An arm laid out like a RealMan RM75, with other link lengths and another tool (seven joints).
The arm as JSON. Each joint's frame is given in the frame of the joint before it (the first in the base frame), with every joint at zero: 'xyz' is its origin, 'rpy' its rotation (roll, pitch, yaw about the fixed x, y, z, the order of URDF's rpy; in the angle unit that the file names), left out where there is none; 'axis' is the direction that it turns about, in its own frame. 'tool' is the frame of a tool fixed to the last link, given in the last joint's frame.
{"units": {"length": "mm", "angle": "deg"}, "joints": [
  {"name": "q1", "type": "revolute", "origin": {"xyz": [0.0, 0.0, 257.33], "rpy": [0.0, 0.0, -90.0]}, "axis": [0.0, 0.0, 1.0]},
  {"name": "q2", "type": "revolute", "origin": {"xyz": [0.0, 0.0, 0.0], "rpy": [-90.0, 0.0, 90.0]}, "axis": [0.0, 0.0, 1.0]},
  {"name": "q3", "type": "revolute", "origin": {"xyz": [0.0, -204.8, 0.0], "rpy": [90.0, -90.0, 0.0]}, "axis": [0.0, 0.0, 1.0]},
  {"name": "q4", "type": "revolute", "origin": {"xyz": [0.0, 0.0, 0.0], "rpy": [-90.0, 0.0, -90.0]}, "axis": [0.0, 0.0, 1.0]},
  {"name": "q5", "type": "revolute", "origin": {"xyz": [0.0, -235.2, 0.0], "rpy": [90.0, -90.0, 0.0]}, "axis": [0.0, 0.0, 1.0]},
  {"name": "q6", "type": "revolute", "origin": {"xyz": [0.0, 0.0, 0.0], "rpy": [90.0, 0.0, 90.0]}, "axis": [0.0, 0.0, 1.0]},
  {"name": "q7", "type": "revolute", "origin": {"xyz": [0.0, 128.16, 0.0], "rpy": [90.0, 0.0, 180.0]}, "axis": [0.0, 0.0, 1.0]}
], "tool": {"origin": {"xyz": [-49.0, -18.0, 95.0], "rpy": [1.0, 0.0, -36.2]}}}
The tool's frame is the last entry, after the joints.
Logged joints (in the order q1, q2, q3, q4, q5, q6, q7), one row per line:
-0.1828 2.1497 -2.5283 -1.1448 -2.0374 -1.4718 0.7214
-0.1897 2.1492 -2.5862 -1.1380 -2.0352 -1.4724 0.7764
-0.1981 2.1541 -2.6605 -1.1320 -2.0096 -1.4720 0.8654
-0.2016 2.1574 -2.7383 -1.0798 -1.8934 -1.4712 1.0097
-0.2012 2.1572 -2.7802 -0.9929 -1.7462 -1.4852 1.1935
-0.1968 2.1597 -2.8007 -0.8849 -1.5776 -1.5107 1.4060
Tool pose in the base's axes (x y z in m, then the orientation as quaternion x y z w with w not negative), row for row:
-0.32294 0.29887 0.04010 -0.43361 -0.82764 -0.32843 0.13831
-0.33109 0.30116 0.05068 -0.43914 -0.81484 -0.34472 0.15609
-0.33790 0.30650 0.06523 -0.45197 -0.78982 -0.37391 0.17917
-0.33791 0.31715 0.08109 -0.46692 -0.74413 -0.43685 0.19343
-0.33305 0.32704 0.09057 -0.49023 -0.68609 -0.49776 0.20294
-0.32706 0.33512 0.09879 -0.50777 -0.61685 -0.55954 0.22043
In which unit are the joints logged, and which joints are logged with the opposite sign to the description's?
The joints are logged in radians. Opposite sign: q2, q5.
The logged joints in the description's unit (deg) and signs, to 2 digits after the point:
-10.47 -123.17 -144.86 -65.59 116.73 -84.33 41.33
-10.87 -123.14 -148.18 -65.20 116.61 -84.36 44.48
-11.35 -123.42 -152.44 -64.86 115.14 -84.34 49.58
-11.55 -123.61 -156.89 -61.87 108.48 -84.29 57.85
-11.53 -123.60 -159.29 -56.89 100.05 -85.10 68.38
-11.28 -123.74 -160.47 -50.70 90.39 -86.56 80.56

